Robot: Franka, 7 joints.
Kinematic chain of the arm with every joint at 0, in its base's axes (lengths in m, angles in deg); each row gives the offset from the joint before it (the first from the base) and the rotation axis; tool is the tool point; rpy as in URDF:
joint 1: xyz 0 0 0.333 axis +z
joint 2: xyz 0 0 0 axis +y
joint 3: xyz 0 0 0.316 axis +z
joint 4: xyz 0.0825 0 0 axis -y
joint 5: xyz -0.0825 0 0.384 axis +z
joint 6: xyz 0 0 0 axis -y
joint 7: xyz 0.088 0 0 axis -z
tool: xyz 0 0 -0.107 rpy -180 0 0
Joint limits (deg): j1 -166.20..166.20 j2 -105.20..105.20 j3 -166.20..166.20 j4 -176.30..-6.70 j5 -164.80..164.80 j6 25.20..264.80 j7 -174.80..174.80
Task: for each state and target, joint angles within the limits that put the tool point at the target. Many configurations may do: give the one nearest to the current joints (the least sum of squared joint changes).
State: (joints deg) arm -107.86 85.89 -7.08 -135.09 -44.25 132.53 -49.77
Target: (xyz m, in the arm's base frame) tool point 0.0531 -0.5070 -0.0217
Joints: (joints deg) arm -97.22 52.91 11.57 -113.36 -44.26 138.96 -49.77
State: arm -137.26 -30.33 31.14 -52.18 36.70 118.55 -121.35
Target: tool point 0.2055 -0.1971 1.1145
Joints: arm -140.61 -24.75 41.05 -45.20 38.21 128.12 -121.35
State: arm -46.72 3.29 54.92 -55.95 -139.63 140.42 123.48
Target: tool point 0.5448 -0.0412 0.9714
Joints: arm -41.38 16.39 55.05 -47.49 -140.03 136.30 123.48
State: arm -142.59 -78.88 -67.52 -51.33 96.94 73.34 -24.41
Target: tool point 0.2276 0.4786 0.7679
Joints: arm -149.99 -77.09 -60.78 -69.41 86.52 53.12 -24.41
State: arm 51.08 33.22 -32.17 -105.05 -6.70 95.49 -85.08
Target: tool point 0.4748 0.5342 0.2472
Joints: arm 64.27 45.72 -19.24 -78.74 -5.72 112.54 -85.08
